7 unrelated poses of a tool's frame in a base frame.
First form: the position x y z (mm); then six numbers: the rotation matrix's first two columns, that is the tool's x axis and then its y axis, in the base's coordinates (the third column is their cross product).
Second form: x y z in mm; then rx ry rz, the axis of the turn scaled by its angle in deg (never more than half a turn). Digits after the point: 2 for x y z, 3 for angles.
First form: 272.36 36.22 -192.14 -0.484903 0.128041 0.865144 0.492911 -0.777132 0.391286
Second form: 272.36 36.22 -192.14 -83.110 -52.741 -134.841
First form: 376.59 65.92 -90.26 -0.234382 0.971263 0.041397 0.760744 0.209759 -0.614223
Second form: 376.59 65.92 -90.26 -92.026 -118.602 38.611
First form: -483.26 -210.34 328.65 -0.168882 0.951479 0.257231 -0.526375 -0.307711 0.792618
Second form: -483.26 -210.34 328.65 52.609 38.162 97.900
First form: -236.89 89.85 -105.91 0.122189 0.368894 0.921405 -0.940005 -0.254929 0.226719
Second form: -236.89 89.85 -105.91 70.049 -37.688 81.823
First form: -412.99 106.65 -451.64 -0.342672 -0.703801 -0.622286 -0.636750 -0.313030 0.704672
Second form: -412.99 106.65 -451.64 101.183 -103.445 -101.321
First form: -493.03 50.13 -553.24 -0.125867 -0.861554 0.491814 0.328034 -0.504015 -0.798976
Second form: -493.03 50.13 -553.24 -72.844 37.655 -100.791
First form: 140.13 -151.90 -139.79 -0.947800 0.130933 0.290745 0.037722 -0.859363 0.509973
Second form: 140.13 -151.90 -139.79 28.304 46.800 168.539
